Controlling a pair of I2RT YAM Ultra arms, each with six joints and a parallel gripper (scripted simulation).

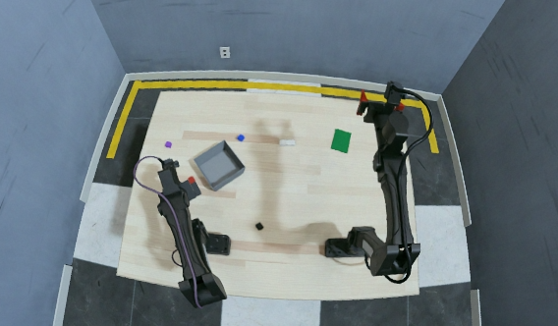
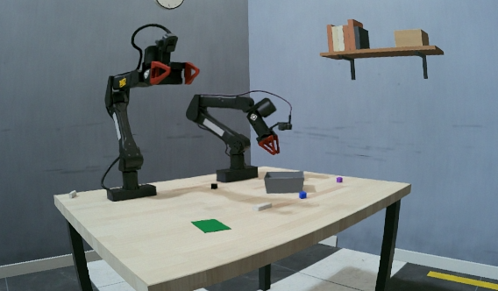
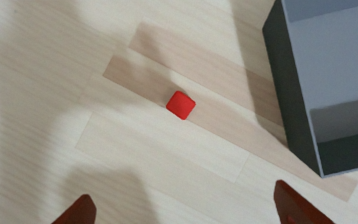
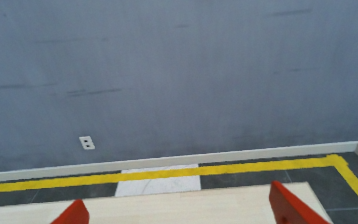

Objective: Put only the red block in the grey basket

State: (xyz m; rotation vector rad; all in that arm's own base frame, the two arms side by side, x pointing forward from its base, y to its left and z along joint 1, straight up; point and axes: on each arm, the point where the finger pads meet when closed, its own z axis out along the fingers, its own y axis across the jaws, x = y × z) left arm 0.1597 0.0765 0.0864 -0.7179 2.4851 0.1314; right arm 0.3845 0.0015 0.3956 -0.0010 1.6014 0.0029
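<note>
Now: the red block 120 mm below my left hand, 50 mm ahead of it and 20 mm to the left of it. Also, from my left hand: grey basket 150 mm ahead, 110 mm to the right, 110 mm below; then black block 280 mm to the right, 120 mm below, 80 mm behind; then purple block 250 mm ahead, 130 mm to the left, 120 mm below.
</note>
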